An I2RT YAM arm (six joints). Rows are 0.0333 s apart.
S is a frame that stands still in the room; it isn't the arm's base.
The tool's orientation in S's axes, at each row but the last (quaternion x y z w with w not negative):
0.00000, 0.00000, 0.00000, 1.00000
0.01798, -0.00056, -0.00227, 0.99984
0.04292, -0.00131, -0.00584, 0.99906
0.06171, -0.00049, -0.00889, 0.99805
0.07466, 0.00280, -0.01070, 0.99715
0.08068, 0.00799, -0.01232, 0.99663
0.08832, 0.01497, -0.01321, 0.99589
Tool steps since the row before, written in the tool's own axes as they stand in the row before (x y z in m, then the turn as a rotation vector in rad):
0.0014, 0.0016, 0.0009, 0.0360, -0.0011, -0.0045
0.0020, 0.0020, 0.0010, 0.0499, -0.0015, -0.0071
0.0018, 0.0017, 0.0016, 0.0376, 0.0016, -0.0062
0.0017, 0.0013, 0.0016, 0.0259, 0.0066, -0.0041
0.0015, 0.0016, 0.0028, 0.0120, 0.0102, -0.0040
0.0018, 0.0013, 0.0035, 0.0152, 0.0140, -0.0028
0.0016, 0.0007, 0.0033, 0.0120, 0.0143, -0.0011
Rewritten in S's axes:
0.0014, 0.0016, 0.0009, 0.0360, -0.0011, -0.0045
0.0020, 0.0020, 0.0011, 0.0499, -0.0015, -0.0071
0.0018, 0.0015, 0.0017, 0.0376, 0.0017, -0.0060
0.0017, 0.0011, 0.0017, 0.0260, 0.0066, -0.0033
0.0015, 0.0011, 0.0030, 0.0122, 0.0104, -0.0025
0.0019, 0.0007, 0.0036, 0.0155, 0.0139, -0.0008
0.0017, 0.0001, 0.0033, 0.0124, 0.0140, 0.0010

